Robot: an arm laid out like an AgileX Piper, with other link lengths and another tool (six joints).
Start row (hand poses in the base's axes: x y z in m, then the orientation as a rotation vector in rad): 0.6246 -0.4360 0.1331 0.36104 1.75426 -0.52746
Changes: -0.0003 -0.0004 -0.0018 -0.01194 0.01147 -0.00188; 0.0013 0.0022 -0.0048 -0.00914 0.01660 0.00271; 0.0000 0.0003 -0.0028 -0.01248 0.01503 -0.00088; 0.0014 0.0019 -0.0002 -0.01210 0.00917 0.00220; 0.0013 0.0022 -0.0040 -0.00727 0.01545 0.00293; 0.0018 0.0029 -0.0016 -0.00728 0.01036 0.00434; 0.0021 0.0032 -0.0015 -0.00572 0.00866 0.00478; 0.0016 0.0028 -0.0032 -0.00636 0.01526 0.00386; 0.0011 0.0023 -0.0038 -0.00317 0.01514 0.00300; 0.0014 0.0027 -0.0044 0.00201 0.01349 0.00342; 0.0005 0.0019 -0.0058 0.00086 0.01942 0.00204; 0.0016 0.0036 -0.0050 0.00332 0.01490 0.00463; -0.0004 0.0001 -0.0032 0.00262 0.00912 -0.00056; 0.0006 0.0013 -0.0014 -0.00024 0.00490 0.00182; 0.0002 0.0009 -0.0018 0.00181 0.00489 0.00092; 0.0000 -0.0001 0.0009 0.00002 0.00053 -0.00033
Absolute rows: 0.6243 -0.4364 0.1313 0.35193 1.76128 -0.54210; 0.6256 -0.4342 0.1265 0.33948 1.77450 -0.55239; 0.6256 -0.4339 0.1237 0.32824 1.78474 -0.56775; 0.6270 -0.4320 0.1235 0.31577 1.78962 -0.57912; 0.6283 -0.4298 0.1195 0.30439 1.80217 -0.58730; 0.6301 -0.4269 0.1179 0.29290 1.80987 -0.59324; 0.6322 -0.4237 0.1164 0.28245 1.81645 -0.59707; 0.6338 -0.4209 0.1132 0.27071 1.82908 -0.60368; 0.6349 -0.4186 0.1094 0.26187 1.84263 -0.60798; 0.6363 -0.4159 0.1050 0.25647 1.85639 -0.60689; 0.6368 -0.4140 0.0992 0.25002 1.87541 -0.60913; 0.6384 -0.4104 0.0942 0.24385 1.89098 -0.60628; 0.6380 -0.4103 0.0910 0.24369 1.90064 -0.60626; 0.6386 -0.4090 0.0896 0.24050 1.90530 -0.60636; 0.6388 -0.4081 0.0878 0.23949 1.91064 -0.60513; 0.6388 -0.4082 0.0887 0.23968 1.91115 -0.60545
